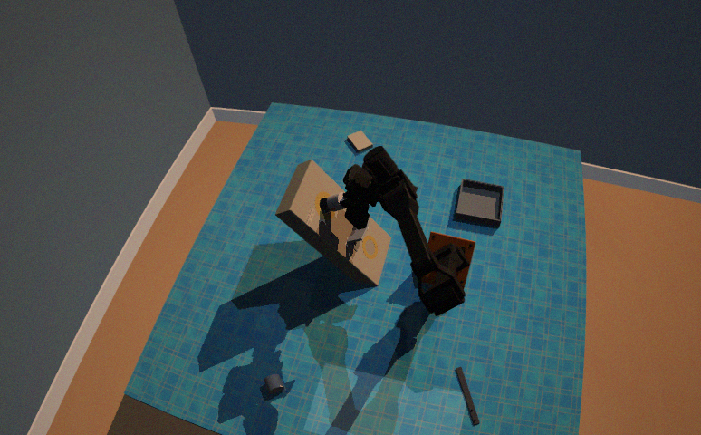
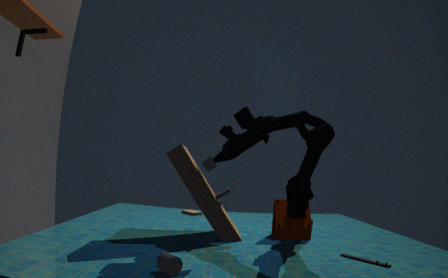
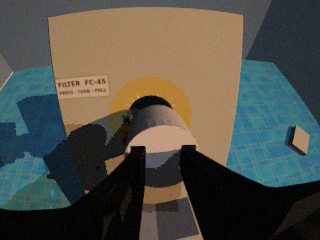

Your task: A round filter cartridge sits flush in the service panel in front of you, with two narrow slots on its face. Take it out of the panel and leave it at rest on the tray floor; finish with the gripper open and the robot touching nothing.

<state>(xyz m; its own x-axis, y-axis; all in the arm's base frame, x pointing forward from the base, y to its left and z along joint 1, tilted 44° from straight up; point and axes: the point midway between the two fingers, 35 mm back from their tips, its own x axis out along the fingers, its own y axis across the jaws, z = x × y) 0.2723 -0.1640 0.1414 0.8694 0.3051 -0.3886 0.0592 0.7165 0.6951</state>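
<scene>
The tan service panel is 1 cm ahead of my gripper tip and 11 cm below it. Also, from my gripper tip: small tan block: 6 cm ahead, 48 cm to the right, 26 cm below; then round grey filter cartridge: 1 cm ahead, 1 cm below; then grey tray: 40 cm behind, 26 cm to the right, 25 cm below.
</scene>
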